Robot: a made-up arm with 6 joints.
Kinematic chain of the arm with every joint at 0, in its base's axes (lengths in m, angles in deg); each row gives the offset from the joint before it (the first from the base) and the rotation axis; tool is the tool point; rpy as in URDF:
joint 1: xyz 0 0 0.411 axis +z
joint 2: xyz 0 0 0 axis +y
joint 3: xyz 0.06 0 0.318 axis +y
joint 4: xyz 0.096 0 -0.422 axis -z
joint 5: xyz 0 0 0 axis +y
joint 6: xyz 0.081 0 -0.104 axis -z
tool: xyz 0 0 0 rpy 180 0 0
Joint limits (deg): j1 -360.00..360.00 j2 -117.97..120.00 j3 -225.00..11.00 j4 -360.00..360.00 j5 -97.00..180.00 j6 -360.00..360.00
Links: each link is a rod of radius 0.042 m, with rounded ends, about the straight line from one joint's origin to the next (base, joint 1, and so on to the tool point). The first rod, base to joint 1, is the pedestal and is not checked.
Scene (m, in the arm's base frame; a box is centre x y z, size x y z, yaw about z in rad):
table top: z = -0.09
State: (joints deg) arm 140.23 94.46 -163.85 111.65 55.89 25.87
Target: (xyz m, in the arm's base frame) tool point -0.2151 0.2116 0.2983
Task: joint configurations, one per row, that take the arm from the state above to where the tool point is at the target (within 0.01 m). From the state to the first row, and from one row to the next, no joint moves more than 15 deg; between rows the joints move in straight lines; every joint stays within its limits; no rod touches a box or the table.
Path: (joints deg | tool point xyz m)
1: 137.39 85.98 -149.33 105.28 64.22 25.87 | -0.6668 0.5368 0.2307
2: 134.56 77.51 -134.81 98.92 72.55 25.87 | -0.6337 0.5380 0.2252
3: 131.72 69.03 -120.28 92.55 80.88 25.87 | -0.5896 0.5265 0.2222
4: 128.89 60.55 -105.76 86.18 89.20 25.87 | -0.5364 0.5016 0.2230
5: 126.05 52.07 -91.24 79.82 97.53 25.87 | -0.4761 0.4639 0.2282
6: 123.21 43.60 -76.72 73.45 105.86 25.87 | -0.4111 0.4141 0.2385
7: 120.38 35.12 -62.19 67.09 114.19 25.87 | -0.3442 0.3539 0.2540
8: 117.54 26.64 -47.67 60.72 122.52 25.87 | -0.2780 0.2856 0.2743
9: 114.70 18.16 -33.15 54.35 130.85 25.87 | -0.2151 0.2116 0.2983

